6 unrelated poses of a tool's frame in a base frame.
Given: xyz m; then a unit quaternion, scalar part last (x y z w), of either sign.
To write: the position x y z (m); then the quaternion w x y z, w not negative. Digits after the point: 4 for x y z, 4 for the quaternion.
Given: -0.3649 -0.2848 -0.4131 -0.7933 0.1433 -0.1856 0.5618
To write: -0.3649 -0.2848 -0.4131 0.5618 -0.7933 0.1433 -0.1856
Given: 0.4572 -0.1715 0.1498 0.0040 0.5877 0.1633 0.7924
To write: 0.4572 -0.1715 0.1498 0.7924 0.0040 0.5877 0.1633
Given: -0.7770 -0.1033 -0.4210 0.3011 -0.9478 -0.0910 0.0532
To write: -0.7770 -0.1033 -0.4210 0.0532 0.3011 -0.9478 -0.0910
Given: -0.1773 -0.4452 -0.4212 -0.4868 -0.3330 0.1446 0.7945
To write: -0.1773 -0.4452 -0.4212 0.7945 -0.4868 -0.3330 0.1446
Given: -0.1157 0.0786 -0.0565 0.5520 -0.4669 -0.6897 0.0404
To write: -0.1157 0.0786 -0.0565 0.0404 0.5520 -0.4669 -0.6897
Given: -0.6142 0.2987 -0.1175 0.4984 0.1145 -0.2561 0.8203
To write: -0.6142 0.2987 -0.1175 0.8203 0.4984 0.1145 -0.2561
